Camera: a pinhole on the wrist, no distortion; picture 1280 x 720 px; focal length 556.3 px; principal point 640.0 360.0 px. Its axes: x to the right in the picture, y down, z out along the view. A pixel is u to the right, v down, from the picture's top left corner.
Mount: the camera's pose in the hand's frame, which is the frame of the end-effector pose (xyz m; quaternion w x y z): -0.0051 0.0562 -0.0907 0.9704 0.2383 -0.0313 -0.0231
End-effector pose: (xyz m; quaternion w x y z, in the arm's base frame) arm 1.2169 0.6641 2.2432 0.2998 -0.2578 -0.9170 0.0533
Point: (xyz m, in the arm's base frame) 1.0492 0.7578 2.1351
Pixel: 920 613
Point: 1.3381 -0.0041 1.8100
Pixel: 48 83
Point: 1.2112 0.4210 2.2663
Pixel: outside the picture
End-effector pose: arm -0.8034 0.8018 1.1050 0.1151 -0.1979 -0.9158 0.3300
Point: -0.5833 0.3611 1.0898
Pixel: 153 161
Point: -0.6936 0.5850 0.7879
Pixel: 347 679
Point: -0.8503 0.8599 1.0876
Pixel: 1169 549
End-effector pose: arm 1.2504 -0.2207 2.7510 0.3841 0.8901 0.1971 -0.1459
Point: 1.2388 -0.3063 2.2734
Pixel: 856 311
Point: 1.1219 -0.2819 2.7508
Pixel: 295 352
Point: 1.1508 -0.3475 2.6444
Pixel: 541 443
